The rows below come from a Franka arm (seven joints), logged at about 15 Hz.
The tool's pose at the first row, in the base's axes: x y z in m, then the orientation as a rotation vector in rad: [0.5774 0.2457 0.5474 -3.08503 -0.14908 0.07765]
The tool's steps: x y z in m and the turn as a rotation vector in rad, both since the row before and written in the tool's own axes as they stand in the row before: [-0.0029 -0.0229 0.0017 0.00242 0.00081 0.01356]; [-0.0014 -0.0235 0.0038 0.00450 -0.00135 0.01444]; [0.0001 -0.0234 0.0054 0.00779 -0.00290 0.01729]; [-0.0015 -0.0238 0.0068 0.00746 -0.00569 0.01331]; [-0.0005 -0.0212 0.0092 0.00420 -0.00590 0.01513]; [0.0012 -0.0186 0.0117 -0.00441 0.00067 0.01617]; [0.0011 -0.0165 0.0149 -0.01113 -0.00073 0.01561]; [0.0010 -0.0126 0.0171 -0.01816 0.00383 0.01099]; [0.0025 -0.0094 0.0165 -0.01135 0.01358 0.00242]
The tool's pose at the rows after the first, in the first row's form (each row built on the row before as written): [0.5723 0.2683 0.5471 -3.08388 -0.12795 0.07707]; [0.5688 0.2918 0.5447 -3.08058 -0.10543 0.07994]; [0.5670 0.3154 0.5407 -3.07400 -0.07844 0.08540]; [0.5639 0.3395 0.5356 -3.06724 -0.05782 0.09490]; [0.5621 0.3613 0.5280 -3.06365 -0.03470 0.10479]; [0.5621 0.3808 0.5177 -3.06879 -0.01014 0.10478]; [0.5621 0.3983 0.5040 -3.08037 0.01324 0.10707]; [0.5620 0.4119 0.4876 -3.09898 0.02954 0.10238]; [0.5636 0.4219 0.4714 -3.11111 0.03326 0.08187]
